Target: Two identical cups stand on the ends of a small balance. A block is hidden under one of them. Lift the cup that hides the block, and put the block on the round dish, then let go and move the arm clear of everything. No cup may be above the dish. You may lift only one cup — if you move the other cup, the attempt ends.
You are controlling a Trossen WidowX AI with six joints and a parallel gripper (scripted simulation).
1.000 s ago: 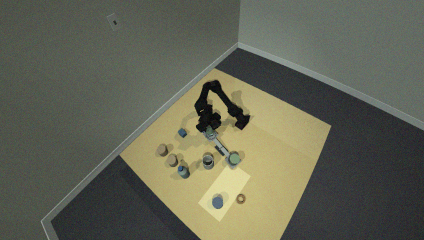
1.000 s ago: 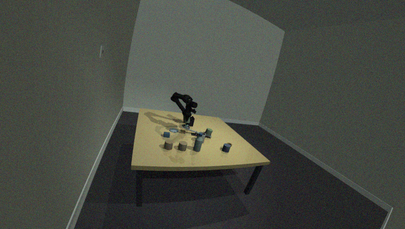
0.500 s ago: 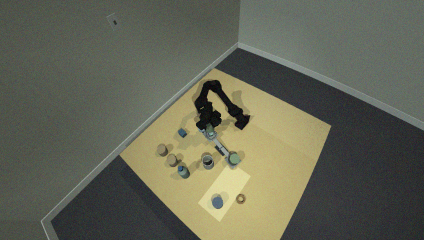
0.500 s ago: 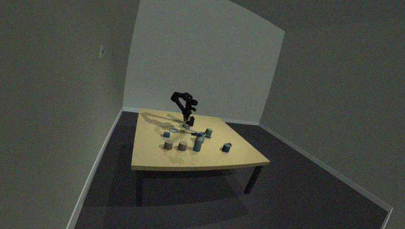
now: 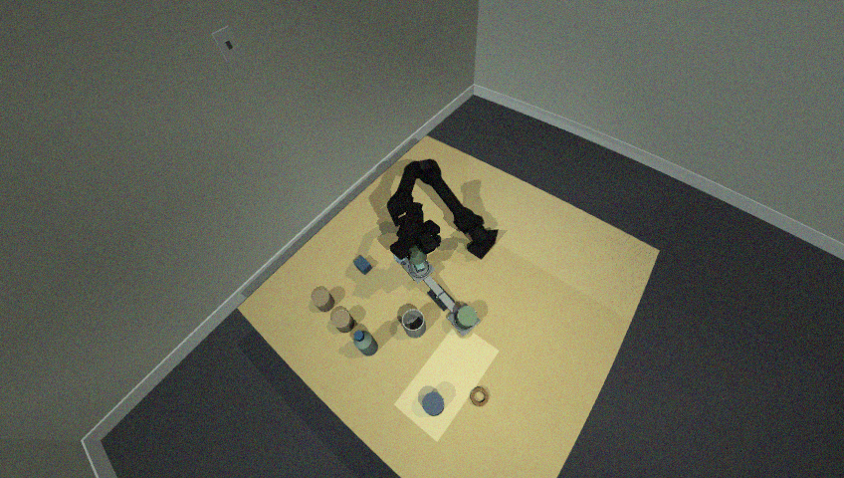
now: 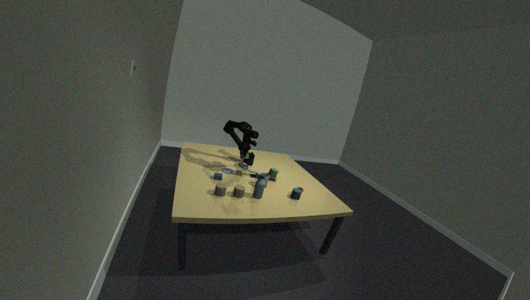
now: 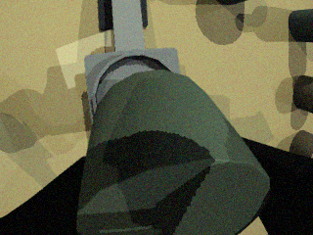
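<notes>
Now: gripper tip 2 cm to the left of the green cup, 1 cm below it and 1 cm past it. The rest, counted from my gripper tip: light blue round dish: 16 cm below, 10 cm to the right, 5 cm behind; balance: 14 cm below, 13 cm to the left, 5 cm ahead; balance beam: 13 cm to the left, 13 cm below, 5 cm ahead.
</notes>
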